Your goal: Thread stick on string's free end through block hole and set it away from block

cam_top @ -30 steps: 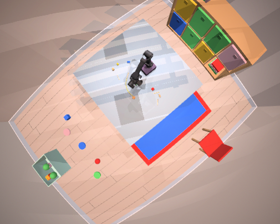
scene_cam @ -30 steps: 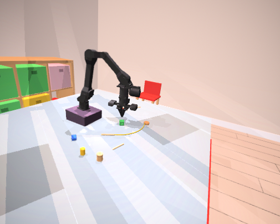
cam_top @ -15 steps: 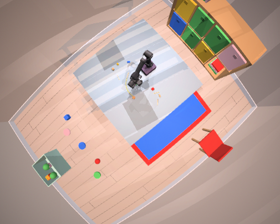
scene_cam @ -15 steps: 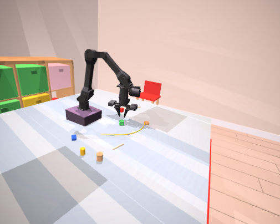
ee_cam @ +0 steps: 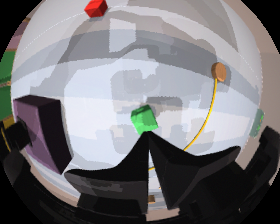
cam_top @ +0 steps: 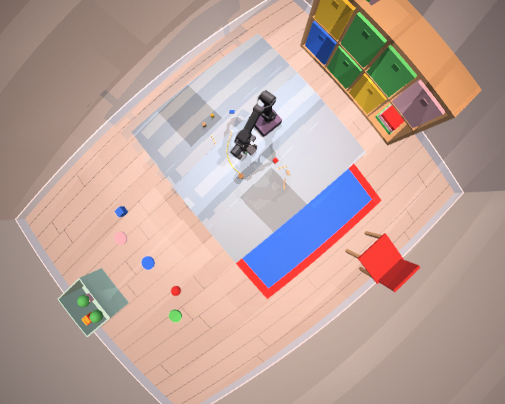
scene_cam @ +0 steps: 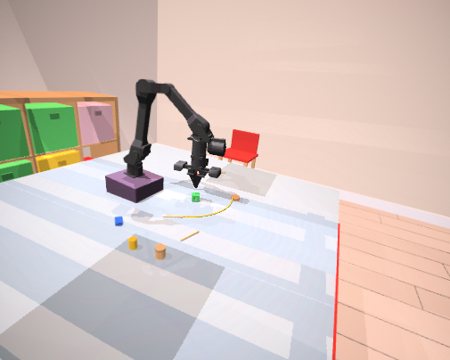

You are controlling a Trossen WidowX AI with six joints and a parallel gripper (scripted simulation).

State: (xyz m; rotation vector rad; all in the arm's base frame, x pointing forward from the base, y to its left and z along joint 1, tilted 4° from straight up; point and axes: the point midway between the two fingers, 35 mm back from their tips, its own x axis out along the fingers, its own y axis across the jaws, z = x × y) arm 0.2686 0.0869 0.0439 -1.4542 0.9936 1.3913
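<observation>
The green block lies 4 cm below my gripper tip. Also, from my gripper tip: round wooden button (13 cm to the left, 13 cm ahead, 5 cm below); then blue cube (31 cm to the right, 10 cm behind, 5 cm below); then red cube (18 cm to the left, 14 cm behind, 4 cm below).
</observation>
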